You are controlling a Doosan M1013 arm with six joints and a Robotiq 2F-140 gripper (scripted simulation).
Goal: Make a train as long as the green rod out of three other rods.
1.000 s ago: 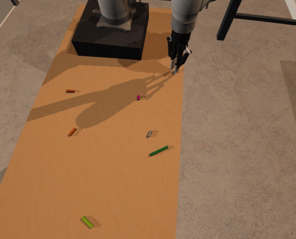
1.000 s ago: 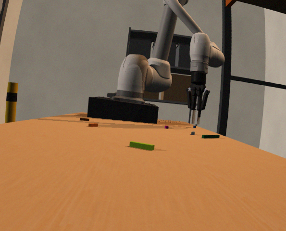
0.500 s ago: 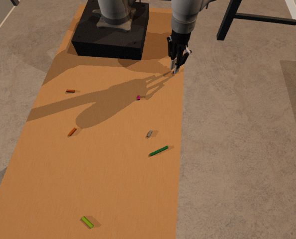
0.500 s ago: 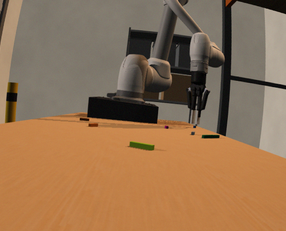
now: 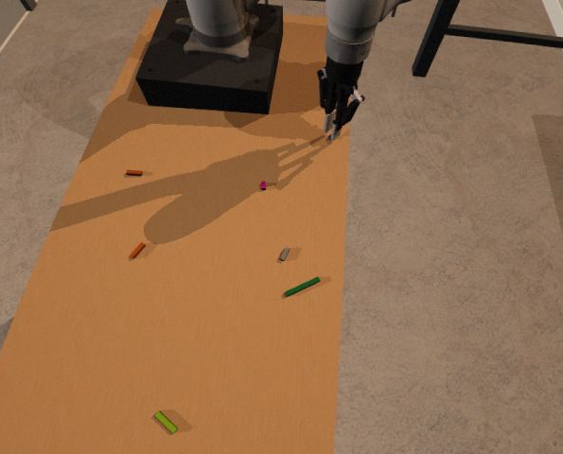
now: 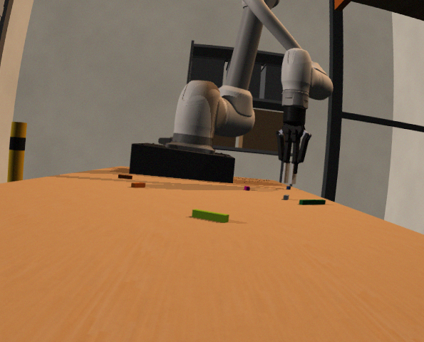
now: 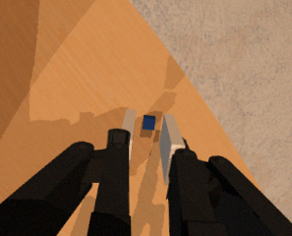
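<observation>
The blue rod lies 5 cm below my hand. From my hand the other things lie so: green rod: 42 cm ahead, 5 cm below, 2 cm to the right; then magenta rod: 18 cm ahead, 15 cm to the right, 5 cm below; then grey rod: 35 cm ahead, 7 cm to the right, 5 cm below.
</observation>
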